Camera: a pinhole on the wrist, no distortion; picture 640 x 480 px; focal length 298.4 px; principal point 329.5 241.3 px. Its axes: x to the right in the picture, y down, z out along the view. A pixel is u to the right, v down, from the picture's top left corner.
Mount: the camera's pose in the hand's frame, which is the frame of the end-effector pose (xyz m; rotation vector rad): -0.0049 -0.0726 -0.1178 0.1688 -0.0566 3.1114
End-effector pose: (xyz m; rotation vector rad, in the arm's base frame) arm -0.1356 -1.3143 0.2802 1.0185 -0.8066 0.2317
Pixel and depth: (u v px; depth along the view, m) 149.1 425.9 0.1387
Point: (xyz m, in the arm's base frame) 0.0107 -1.4252 0.2352
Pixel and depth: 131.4 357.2 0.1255
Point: -0.0039 -1.3954 0.2563
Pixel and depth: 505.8 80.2 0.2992
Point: -0.3788 -1.4137 0.2902
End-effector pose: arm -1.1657 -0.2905 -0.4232 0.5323 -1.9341 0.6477
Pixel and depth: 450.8 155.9 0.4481
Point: -1.3722 -0.4724 -0.6835
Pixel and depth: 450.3 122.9 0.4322
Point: -1.3917 -0.4301 -0.6811
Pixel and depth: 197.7 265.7 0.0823
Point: -1.1041 -0.3314 -0.3548
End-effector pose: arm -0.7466 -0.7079 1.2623 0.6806 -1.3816 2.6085
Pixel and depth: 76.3 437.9 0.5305
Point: -0.9318 -0.7803 1.9878
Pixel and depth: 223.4 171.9 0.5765
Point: -0.8470 -1.1101 1.5633
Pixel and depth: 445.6 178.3 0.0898
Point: -0.7115 -0.6527 1.2804
